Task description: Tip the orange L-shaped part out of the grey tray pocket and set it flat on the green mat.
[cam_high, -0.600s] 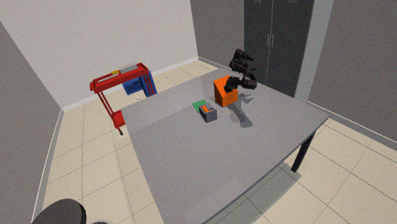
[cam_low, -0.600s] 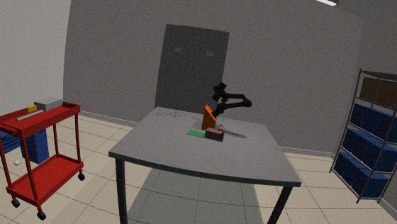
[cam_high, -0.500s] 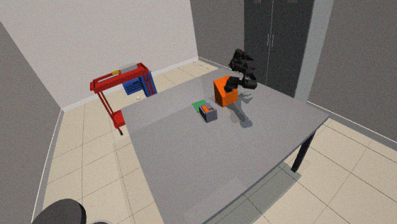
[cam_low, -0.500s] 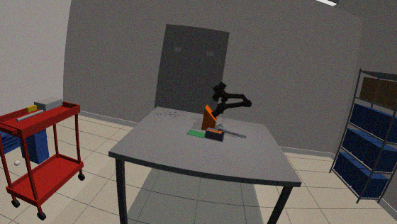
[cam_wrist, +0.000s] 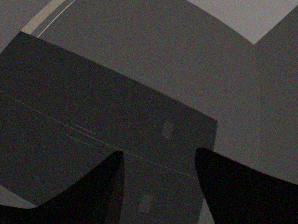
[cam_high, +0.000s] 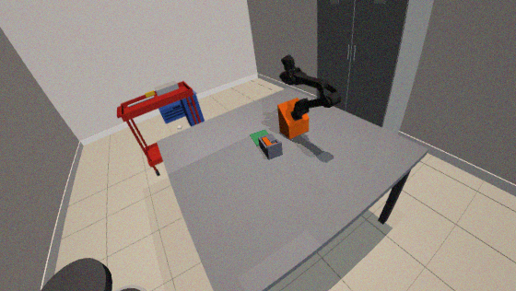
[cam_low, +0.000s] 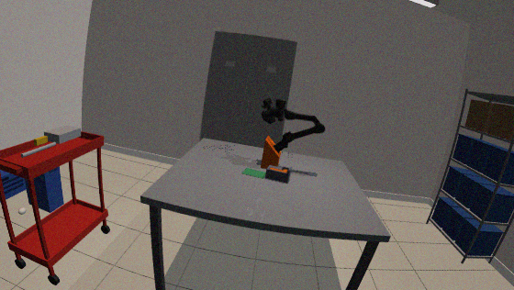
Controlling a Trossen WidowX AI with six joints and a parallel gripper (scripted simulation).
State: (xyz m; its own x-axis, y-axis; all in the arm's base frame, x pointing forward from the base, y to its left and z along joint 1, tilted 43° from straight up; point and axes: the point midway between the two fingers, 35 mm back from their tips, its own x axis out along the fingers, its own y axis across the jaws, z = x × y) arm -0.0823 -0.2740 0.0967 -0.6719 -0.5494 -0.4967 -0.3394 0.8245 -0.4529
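Right now the orange L-shaped part is 350 mm ahead of my gripper tip, 230 mm to the left of it and 340 mm below it. The rest, counted from my gripper tip: green mat: 330 mm ahead, 60 mm to the left, 400 mm below.
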